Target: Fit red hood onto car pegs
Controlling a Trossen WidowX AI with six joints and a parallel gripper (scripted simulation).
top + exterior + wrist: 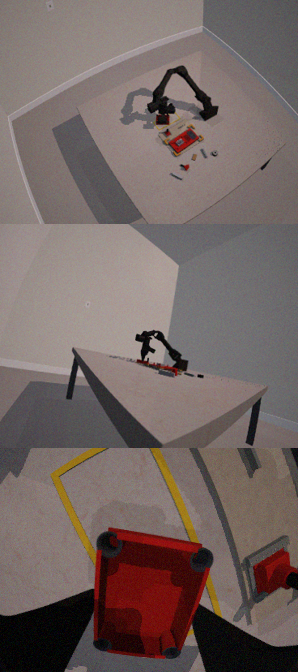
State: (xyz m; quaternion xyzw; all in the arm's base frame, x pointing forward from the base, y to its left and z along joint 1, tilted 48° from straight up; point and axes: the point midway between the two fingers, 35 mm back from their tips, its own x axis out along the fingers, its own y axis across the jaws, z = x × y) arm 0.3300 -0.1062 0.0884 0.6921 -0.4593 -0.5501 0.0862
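My gripper tip is 1 cm above the red hood.
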